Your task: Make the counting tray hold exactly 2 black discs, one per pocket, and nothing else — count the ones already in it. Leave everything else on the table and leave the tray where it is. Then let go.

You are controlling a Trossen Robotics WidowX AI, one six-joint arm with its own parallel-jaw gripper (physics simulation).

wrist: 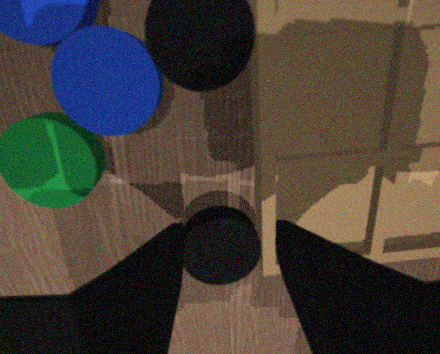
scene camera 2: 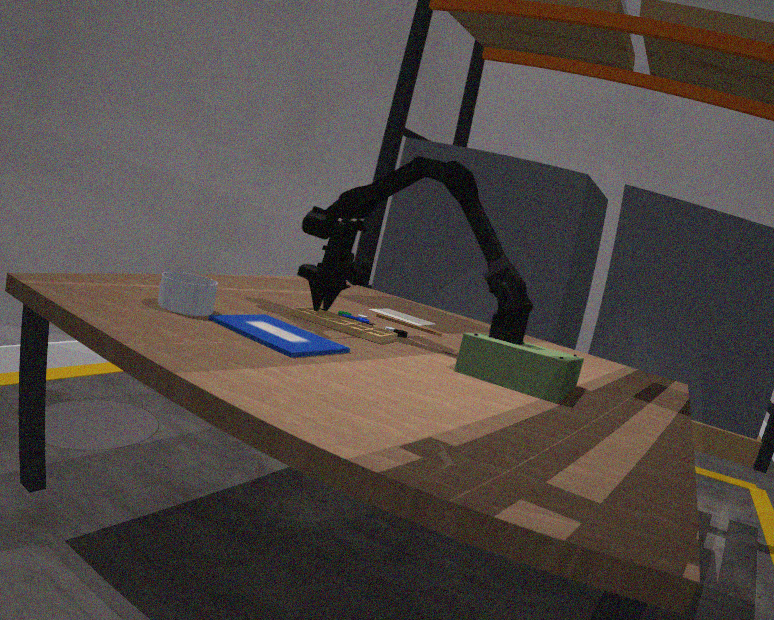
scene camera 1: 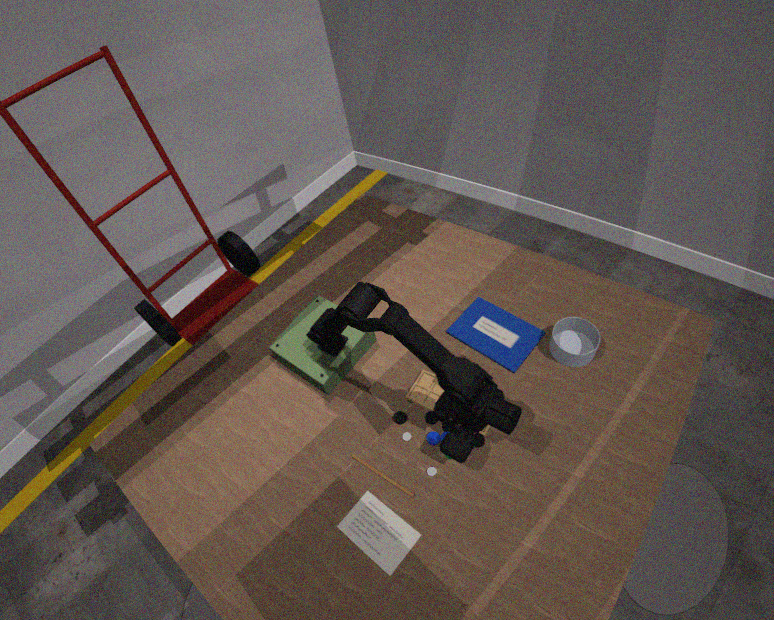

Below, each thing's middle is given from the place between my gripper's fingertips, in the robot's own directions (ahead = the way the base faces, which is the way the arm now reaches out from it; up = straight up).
Now: hand 60 mm to the left of the green disc [wrist: 57, 162] and 30 mm past it. The rest, counted from my hand: tan counting tray [scene camera 1: 425, 392] (90 mm behind, 60 mm to the left); then grey bowl [scene camera 2: 184, 293] (350 mm to the left, 120 mm ahead, 20 mm above).
